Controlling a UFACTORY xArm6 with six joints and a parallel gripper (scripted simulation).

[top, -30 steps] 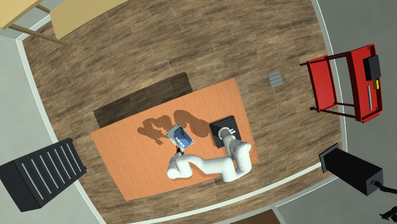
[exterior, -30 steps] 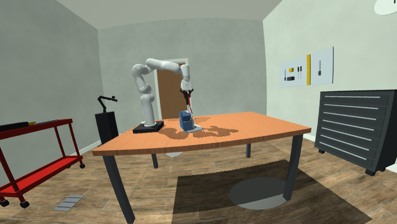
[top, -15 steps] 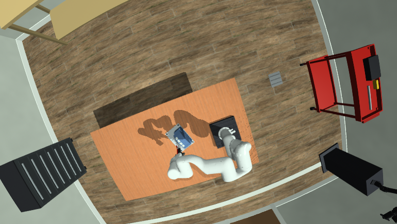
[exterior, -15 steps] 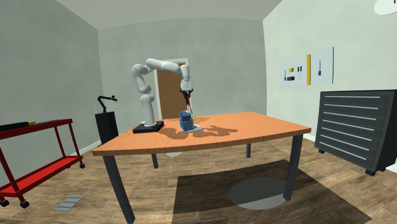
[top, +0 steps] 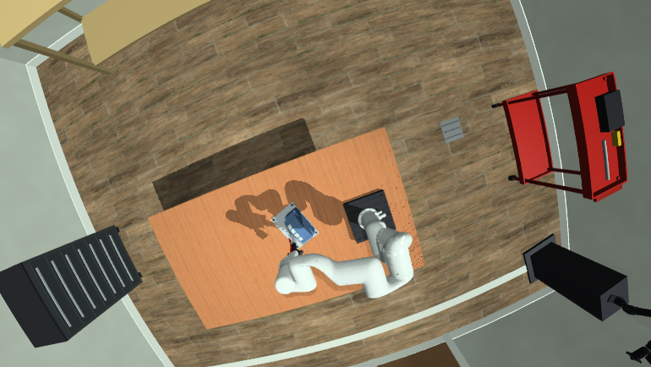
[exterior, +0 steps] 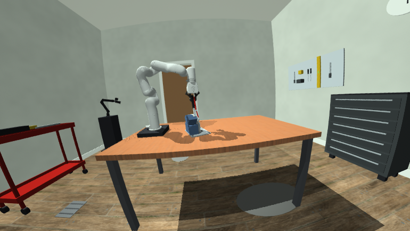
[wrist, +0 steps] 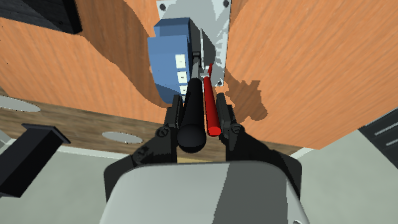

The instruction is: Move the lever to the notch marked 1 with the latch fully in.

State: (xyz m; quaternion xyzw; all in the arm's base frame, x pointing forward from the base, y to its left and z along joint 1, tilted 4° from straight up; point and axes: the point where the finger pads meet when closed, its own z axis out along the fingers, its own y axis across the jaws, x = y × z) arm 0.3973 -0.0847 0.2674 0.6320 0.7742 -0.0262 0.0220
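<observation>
Right now the red bar is 110 mm below my hand, 20 mm to the right of it and 20 mm ahead of it.
</observation>
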